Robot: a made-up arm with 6 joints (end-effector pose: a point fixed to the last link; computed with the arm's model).
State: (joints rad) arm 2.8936 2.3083 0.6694 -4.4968 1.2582 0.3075
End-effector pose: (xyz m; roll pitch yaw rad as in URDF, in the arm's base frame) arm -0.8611 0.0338 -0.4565 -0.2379 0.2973 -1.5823
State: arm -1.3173 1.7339 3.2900 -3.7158 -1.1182 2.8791
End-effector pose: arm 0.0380 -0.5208 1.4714 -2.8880 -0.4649 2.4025
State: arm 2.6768 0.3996 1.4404 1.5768 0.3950 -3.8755
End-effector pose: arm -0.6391 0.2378 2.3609 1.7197 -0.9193 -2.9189
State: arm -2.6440 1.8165 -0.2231 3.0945 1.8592 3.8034
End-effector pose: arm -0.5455 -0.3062 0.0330 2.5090 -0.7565 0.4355
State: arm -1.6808 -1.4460 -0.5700 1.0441 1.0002 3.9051
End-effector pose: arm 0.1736 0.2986 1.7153 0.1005 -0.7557 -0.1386
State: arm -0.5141 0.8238 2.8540 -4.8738 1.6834 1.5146
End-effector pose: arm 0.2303 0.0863 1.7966 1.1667 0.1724 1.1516
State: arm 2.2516 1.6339 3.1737 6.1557 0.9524 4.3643
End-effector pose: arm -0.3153 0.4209 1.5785 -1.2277 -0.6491 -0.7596
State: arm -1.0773 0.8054 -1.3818 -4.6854 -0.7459 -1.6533
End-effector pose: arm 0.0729 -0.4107 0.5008 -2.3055 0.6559 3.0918
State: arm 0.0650 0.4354 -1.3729 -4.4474 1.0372 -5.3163
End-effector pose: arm 0.4515 0.1893 0.6638 -0.7111 0.4570 2.0230
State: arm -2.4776 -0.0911 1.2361 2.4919 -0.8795 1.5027
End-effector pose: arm -0.0067 0.1085 2.4235 -1.7320 -0.8737 1.4764
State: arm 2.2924 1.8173 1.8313 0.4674 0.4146 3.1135
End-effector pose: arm -1.1728 1.2801 0.9424 2.6628 -0.3816 2.4892
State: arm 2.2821 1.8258 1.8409 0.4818 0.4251 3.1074
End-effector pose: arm -1.1592 1.2888 0.9384 2.6514 -0.3889 2.4901
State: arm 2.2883 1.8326 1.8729 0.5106 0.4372 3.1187
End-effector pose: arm -1.1625 1.2717 0.9559 2.6009 -0.4176 2.5167
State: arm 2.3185 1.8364 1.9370 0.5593 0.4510 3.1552
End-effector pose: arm -1.1875 1.2152 1.0041 2.4922 -0.4757 2.5817
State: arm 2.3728 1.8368 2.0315 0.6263 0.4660 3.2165
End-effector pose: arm -1.2261 1.1157 1.0790 2.3214 -0.5586 2.6886
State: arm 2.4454 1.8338 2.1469 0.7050 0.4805 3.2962
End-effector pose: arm -1.2618 0.9796 1.1688 2.0978 -0.6536 2.8323
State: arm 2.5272 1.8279 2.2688 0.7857 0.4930 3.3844
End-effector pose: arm -1.2802 0.8245 1.2580 1.8420 -0.7457 3.0003
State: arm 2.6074 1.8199 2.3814 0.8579 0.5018 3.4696
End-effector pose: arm -1.2772 0.6743 1.3341 1.5866 -0.8229 -3.1113
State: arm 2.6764 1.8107 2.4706 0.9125 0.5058 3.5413
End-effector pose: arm -1.2606 0.5504 1.3907 1.3697 -0.8796 -2.9618
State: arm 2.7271 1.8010 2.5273 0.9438 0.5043 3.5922
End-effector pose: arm -1.2435 0.4650 1.4276 1.2241 -0.9164 -2.8579
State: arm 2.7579 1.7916 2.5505 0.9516 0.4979 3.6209
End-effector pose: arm -1.2356 0.4183 1.4483 1.1614 -0.9368 -2.8090
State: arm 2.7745 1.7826 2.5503 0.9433 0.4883 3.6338
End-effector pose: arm -1.2373 0.3976 1.4589 1.1596 -0.9467 -2.8013
